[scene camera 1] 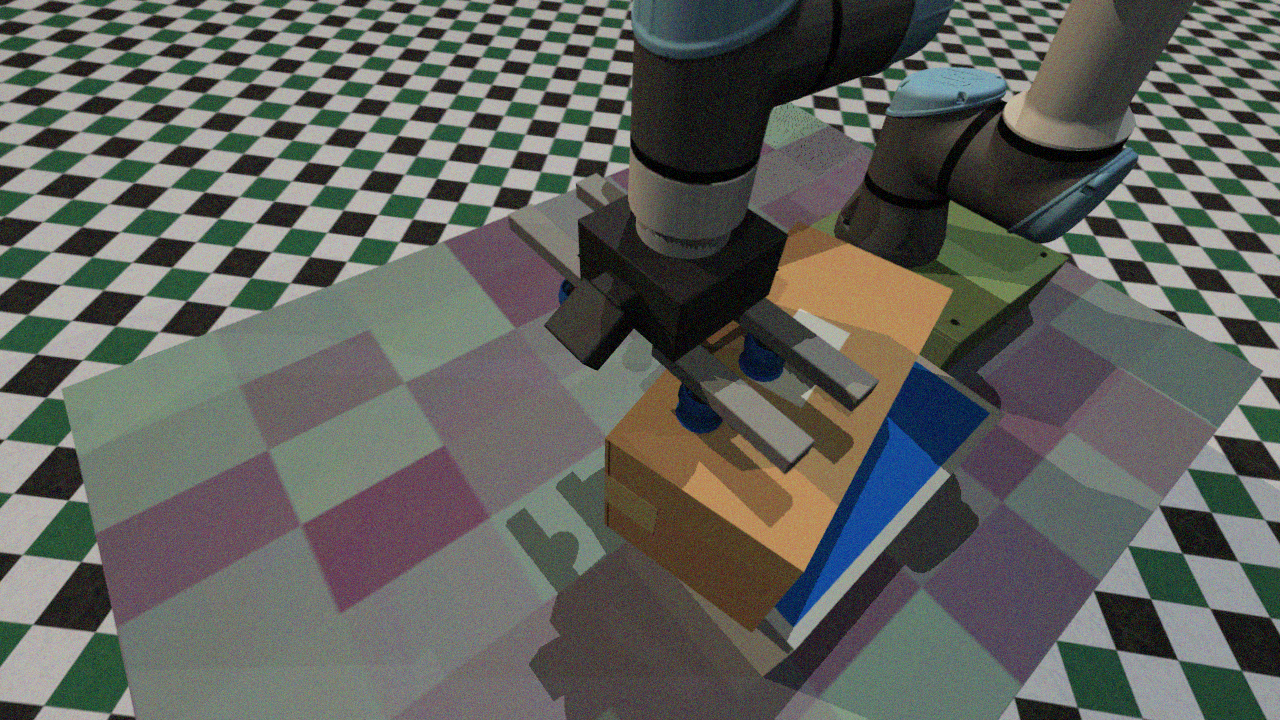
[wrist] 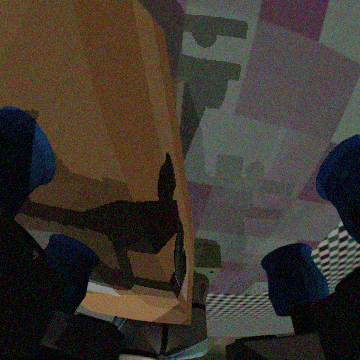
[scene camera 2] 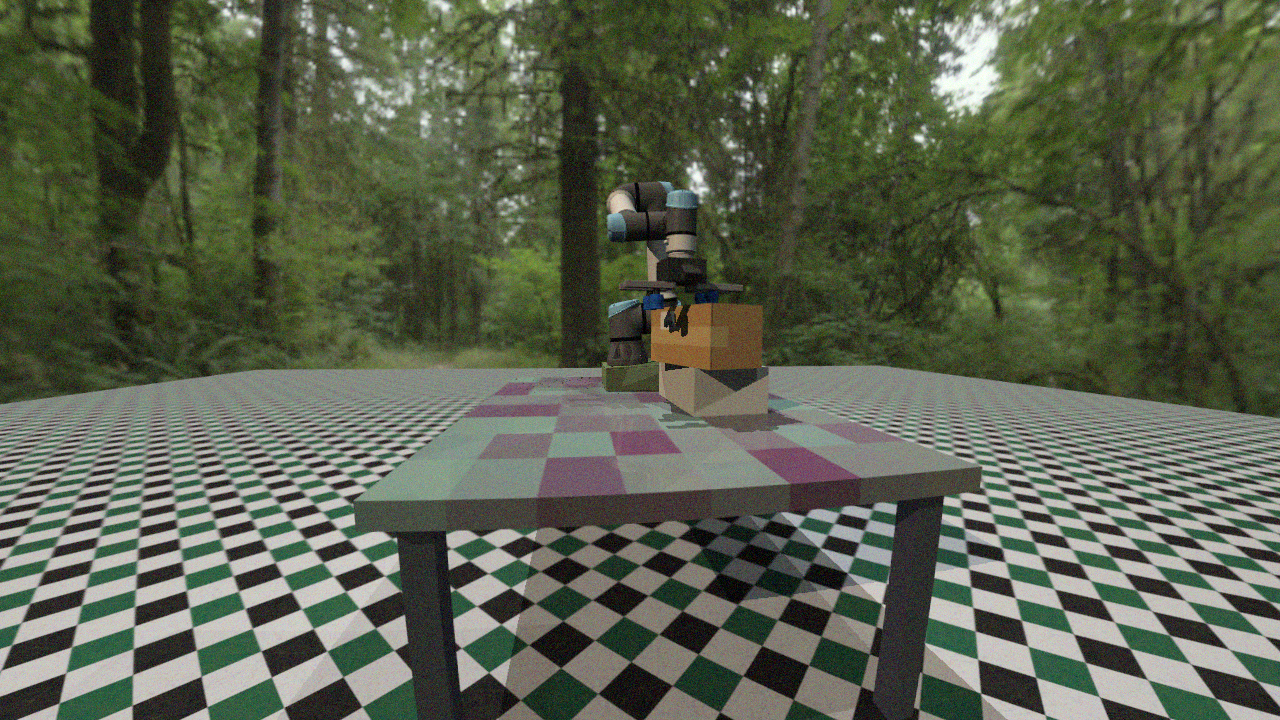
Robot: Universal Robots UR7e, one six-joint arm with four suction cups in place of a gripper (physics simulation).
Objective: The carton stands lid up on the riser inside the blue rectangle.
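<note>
The brown carton is lid up, with a white label on top. It sits over the pale riser and covers the left part of the blue rectangle, overhanging the riser's left side. My suction gripper is down on the lid. Two blue cups press on the carton's top; the other two hang off its left edge over the table. I cannot tell whether the carton's base touches the riser.
The robot's base stands on a green mount plate just behind the riser. The checkered table extends to the front and left. Its edges drop to a green, black and white tiled floor.
</note>
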